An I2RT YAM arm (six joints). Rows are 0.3 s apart.
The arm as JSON. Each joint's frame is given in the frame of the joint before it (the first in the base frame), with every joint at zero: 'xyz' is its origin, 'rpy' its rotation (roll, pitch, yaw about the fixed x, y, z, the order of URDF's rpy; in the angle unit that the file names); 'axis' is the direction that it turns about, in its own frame. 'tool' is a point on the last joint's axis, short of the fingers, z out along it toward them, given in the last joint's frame.
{
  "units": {
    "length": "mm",
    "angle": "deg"
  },
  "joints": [
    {
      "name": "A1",
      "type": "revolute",
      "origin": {
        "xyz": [
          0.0,
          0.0,
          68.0
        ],
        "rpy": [
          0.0,
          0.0,
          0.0
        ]
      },
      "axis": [
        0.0,
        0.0,
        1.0
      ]
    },
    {
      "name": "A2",
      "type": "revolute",
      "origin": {
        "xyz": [
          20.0,
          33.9,
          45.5
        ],
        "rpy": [
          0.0,
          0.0,
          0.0
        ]
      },
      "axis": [
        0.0,
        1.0,
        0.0
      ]
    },
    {
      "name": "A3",
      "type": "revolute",
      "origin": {
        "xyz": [
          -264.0,
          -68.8,
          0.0
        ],
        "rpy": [
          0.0,
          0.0,
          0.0
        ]
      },
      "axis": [
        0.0,
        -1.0,
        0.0
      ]
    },
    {
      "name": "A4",
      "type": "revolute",
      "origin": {
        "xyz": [
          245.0,
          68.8,
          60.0
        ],
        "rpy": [
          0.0,
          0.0,
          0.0
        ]
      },
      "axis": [
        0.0,
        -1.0,
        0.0
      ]
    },
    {
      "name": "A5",
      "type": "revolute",
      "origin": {
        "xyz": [
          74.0,
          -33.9,
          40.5
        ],
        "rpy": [
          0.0,
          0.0,
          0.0
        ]
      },
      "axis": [
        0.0,
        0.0,
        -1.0
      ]
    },
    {
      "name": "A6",
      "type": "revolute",
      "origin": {
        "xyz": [
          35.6,
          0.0,
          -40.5
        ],
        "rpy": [
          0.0,
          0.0,
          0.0
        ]
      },
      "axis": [
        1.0,
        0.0,
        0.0
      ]
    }
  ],
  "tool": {
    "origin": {
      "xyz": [
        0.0,
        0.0,
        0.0
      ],
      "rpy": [
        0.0,
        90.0,
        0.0
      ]
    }
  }
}
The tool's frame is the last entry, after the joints.
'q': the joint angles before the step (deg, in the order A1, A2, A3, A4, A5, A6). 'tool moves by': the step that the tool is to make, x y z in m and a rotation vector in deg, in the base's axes. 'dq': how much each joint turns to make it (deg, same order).
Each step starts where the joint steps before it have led.
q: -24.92, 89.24, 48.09, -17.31, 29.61, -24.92
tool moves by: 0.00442, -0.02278, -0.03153, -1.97, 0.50, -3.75
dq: -3.28, 7.26, -1.06, 9.14, 1.93, -0.76
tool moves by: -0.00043, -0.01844, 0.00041, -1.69, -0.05, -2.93
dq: -2.83, 1.76, 1.70, 1.38, 1.27, -0.83
